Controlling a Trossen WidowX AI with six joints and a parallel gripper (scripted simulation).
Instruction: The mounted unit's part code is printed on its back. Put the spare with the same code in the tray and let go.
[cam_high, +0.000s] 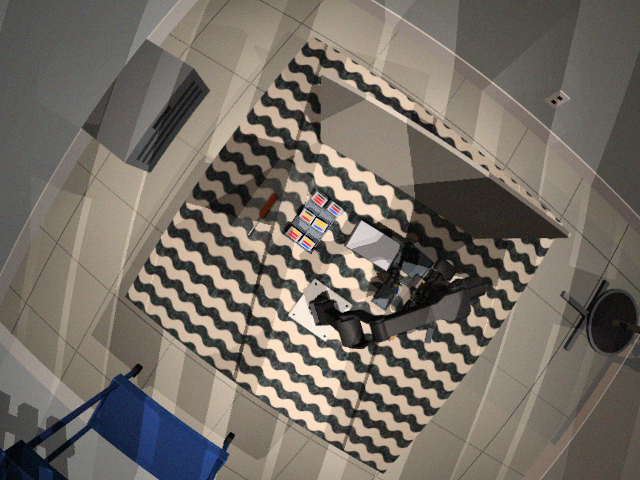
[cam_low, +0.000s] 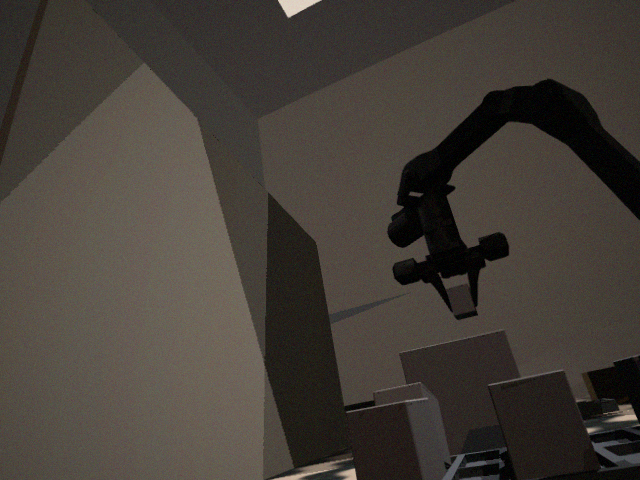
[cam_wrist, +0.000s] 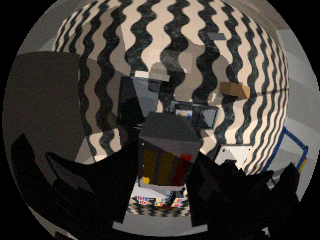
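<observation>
Right now the grey tray is 170 mm below my gripper tip, 70 mm ahead of it and 10 mm to the left of it. From my gripper tip the other things lie so: spare unit (20 mm above); grey mounted unit (190 mm to the left, 120 mm below, 10 mm behind); large grey panel (230 mm to the left, 230 mm ahead, 50 mm above).
</observation>
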